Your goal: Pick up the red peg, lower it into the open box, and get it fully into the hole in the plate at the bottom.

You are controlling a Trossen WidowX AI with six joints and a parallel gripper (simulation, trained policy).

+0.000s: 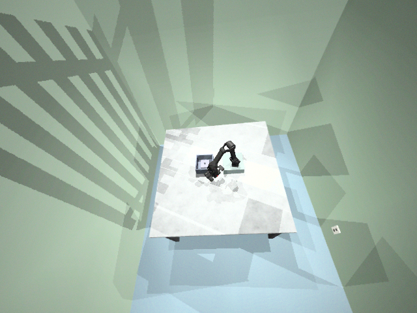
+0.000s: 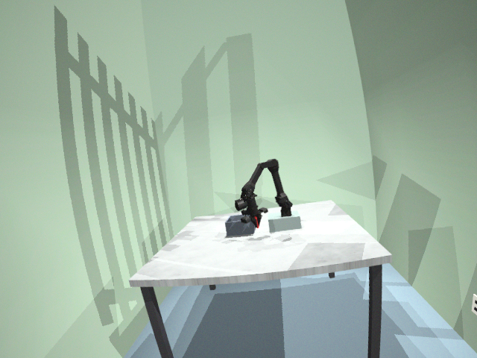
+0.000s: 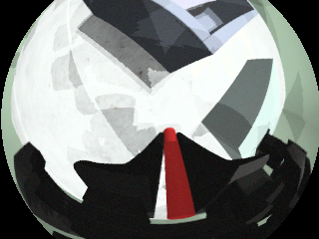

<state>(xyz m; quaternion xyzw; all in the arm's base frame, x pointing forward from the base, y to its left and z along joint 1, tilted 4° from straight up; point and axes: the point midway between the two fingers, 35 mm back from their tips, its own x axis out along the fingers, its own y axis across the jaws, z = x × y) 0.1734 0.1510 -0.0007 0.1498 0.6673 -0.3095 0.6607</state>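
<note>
Right now the plate is 160 mm ahead of my gripper tip, 130 mm to the right of it and 20 mm below it. Round my gripper tip: red peg (30 mm above, 10 mm to the left); then grey box (160 mm ahead, 130 mm to the right, 40 mm below).
</note>
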